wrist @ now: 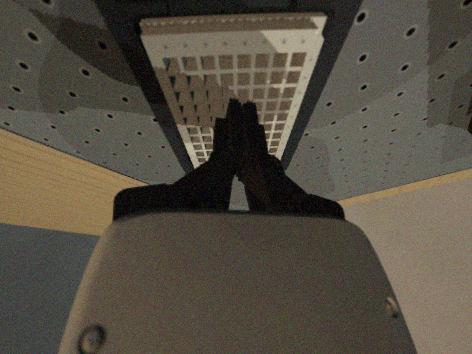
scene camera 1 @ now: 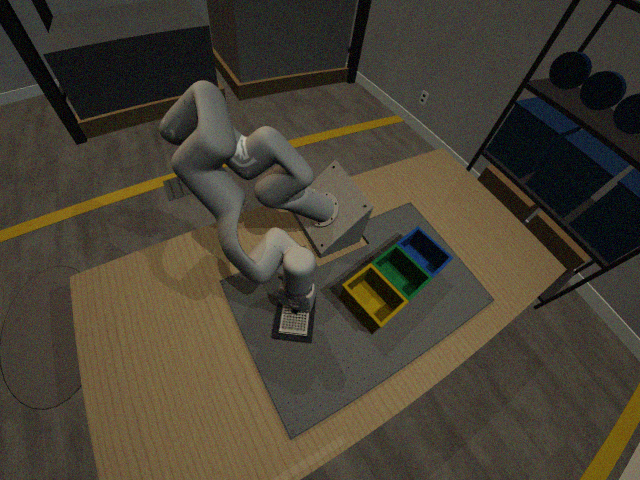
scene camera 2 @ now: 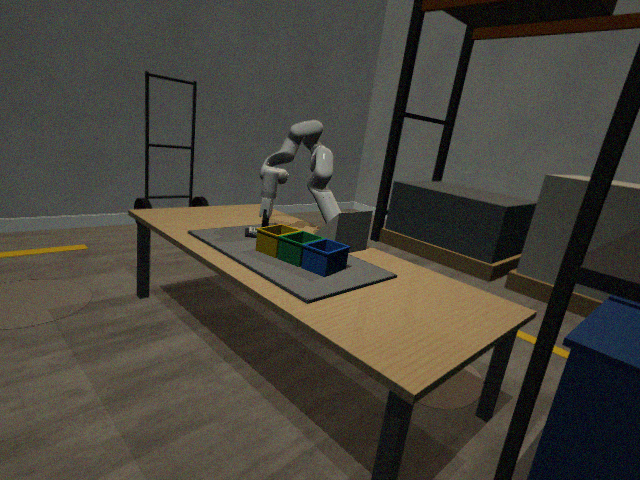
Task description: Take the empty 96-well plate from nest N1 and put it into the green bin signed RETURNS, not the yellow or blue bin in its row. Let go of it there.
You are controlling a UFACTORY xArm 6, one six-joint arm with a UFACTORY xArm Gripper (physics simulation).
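Observation:
The white 96-well plate lies flat in its dark nest. My gripper is shut with its fingertips together and no plate between them. It points down over the plate and hides some of the wells; whether the tips touch the plate I cannot tell. The green bin stands in the middle of the row, between the yellow bin and the blue bin. Its sign is not readable here.
The bins and nest stand on a grey perforated mat on the wooden table. The grey robot base block is behind the bins. In scene camera 1's view the yellow bin is to the right of the nest.

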